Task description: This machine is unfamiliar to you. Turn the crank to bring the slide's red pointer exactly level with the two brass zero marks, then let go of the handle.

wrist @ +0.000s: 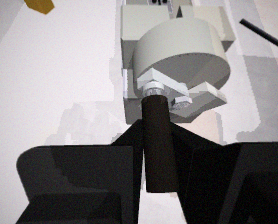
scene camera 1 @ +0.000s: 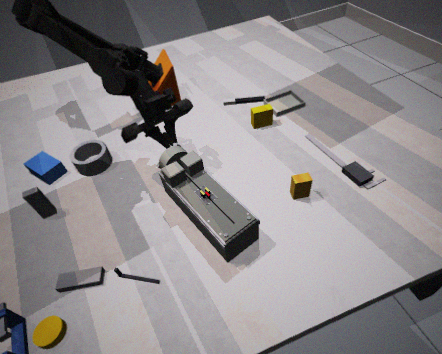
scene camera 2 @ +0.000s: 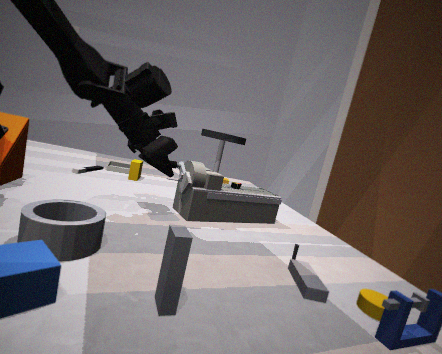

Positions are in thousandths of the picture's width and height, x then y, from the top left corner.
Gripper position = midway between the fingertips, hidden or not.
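You can see the gripper in scene camera 1 (395, 425), it's there in scene camera 2 (386, 496), and the wrist view (541, 556) shows it too.
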